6 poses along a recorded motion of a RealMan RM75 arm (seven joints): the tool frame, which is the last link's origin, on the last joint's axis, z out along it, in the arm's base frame.
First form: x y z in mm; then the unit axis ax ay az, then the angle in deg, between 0 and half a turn.
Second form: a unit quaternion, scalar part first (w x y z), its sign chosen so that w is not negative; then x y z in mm. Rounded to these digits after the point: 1 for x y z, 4 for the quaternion.
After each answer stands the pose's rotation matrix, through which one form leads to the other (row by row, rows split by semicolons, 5 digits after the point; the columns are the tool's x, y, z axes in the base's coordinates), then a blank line. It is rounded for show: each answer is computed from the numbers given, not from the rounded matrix.
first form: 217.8 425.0 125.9 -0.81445 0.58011 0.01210 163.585
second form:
0.1428 -0.8061 0.5742 0.0120 217.8 425.0 125.9
0.34038 -0.92910 0.14463; -0.92226 -0.29990 0.24391; -0.18324 -0.21640 -0.95895

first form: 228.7 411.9 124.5 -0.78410 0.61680 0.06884 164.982
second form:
0.1307 -0.7774 0.6115 0.0682 228.7 411.9 124.5
0.24279 -0.96859 0.05372; -0.93291 -0.21795 0.28665; -0.26594 -0.11971 -0.95653

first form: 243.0 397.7 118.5 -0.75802 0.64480 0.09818 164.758
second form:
0.1326 -0.7513 0.6391 0.0973 243.0 397.7 118.5
0.16415 -0.98616 0.02329; -0.93454 -0.14792 0.32367; -0.31574 -0.07489 -0.94588

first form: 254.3 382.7 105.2 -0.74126 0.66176 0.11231 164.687
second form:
0.1332 -0.7346 0.6559 0.1113 254.3 382.7 105.2
0.11492 -0.99331 0.01122; -0.93399 -0.10420 0.34177; -0.33831 -0.04976 -0.93972

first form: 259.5 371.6 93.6 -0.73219 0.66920 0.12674 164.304
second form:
0.1365 -0.7253 0.6629 0.1256 259.5 371.6 93.6
0.08951 -0.99599 -0.00109; -0.92741 -0.08375 0.36455; -0.36318 -0.03162 -0.93118

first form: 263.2 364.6 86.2 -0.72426 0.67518 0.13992 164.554
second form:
0.1344 -0.7177 0.6691 0.1387 263.2 364.6 86.2
0.06628 -0.99762 -0.01920; -0.92309 -0.06861 0.37842; -0.37884 -0.00736 -0.92543

